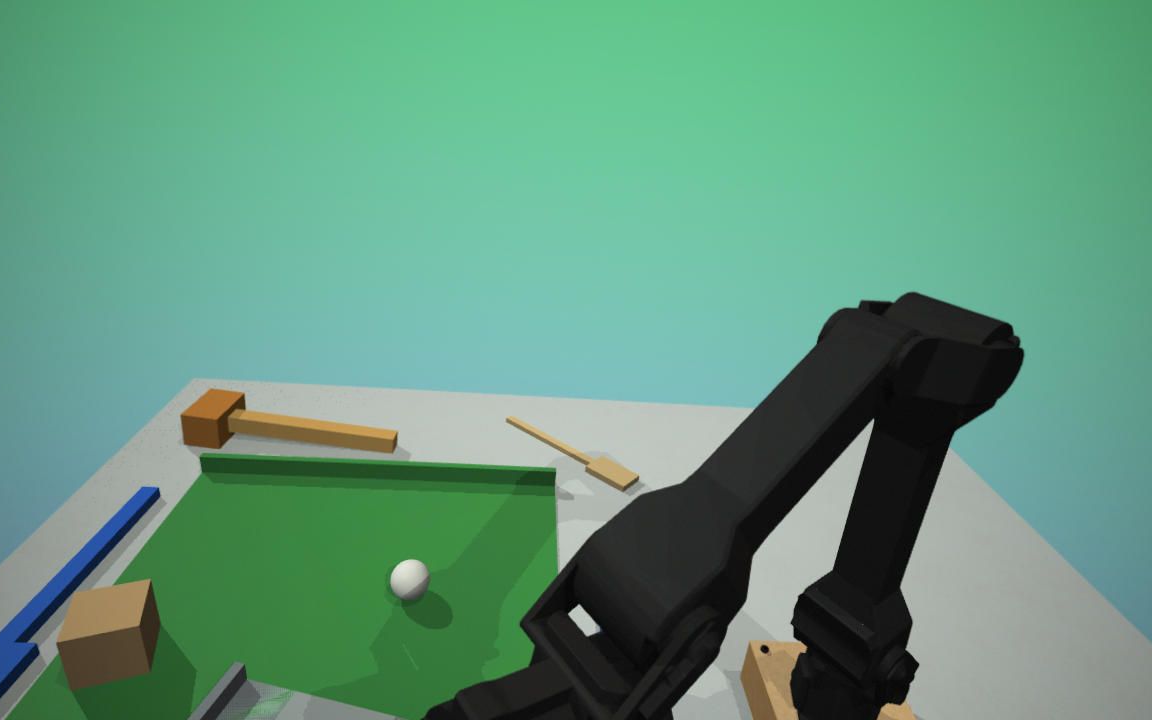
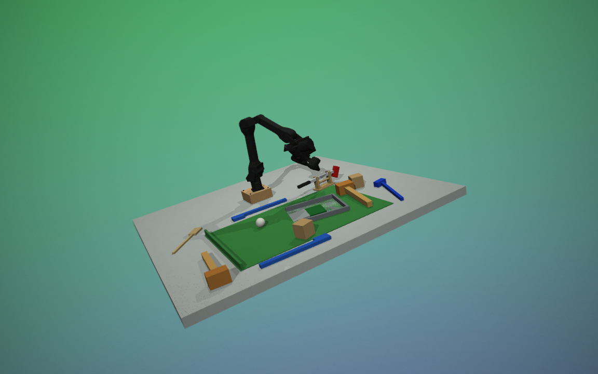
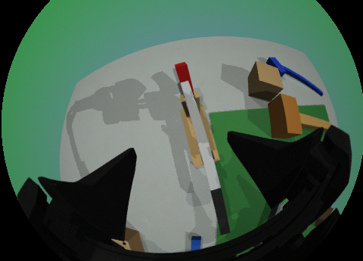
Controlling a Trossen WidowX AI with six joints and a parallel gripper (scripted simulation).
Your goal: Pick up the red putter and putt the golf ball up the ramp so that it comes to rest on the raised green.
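Right now the red putter is 1 cm ahead of my gripper tip, 2 cm to the left of it and 6 cm below it. The rest, counted from my gripper tip: green mat 34 cm ahead, 23 cm to the right, 12 cm below; white golf ball 30 cm ahead, 38 cm to the right, 9 cm below; blue hammer 34 cm ahead, 24 cm to the left, 10 cm below.
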